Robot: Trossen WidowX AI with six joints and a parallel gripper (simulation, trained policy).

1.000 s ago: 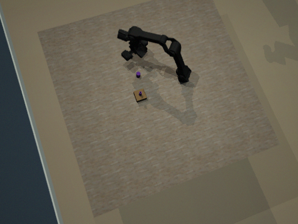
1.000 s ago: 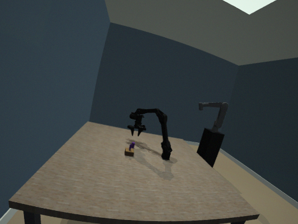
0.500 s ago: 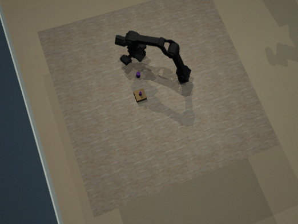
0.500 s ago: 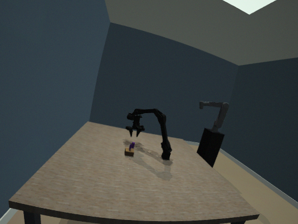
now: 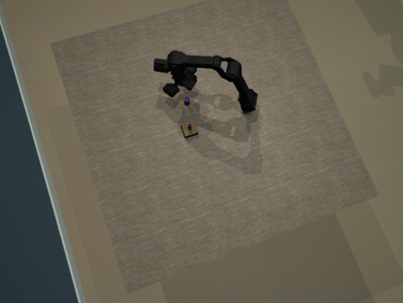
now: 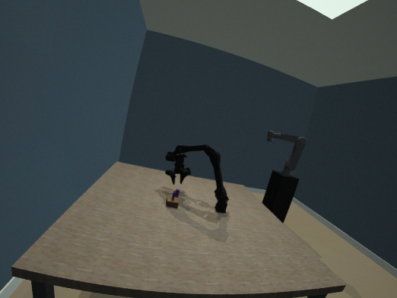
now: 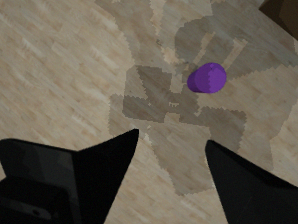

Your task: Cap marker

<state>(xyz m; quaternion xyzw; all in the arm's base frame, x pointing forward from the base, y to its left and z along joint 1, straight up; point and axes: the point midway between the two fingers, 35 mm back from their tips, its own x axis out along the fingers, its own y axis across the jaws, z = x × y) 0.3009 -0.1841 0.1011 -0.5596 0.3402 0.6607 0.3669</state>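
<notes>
Right now the purple cap is 6 cm to the left of my gripper tip and 4 cm below it. From my gripper tip the other things lie so: tan holder block 20 cm to the left, 5 cm below, 3 cm ahead.
</notes>
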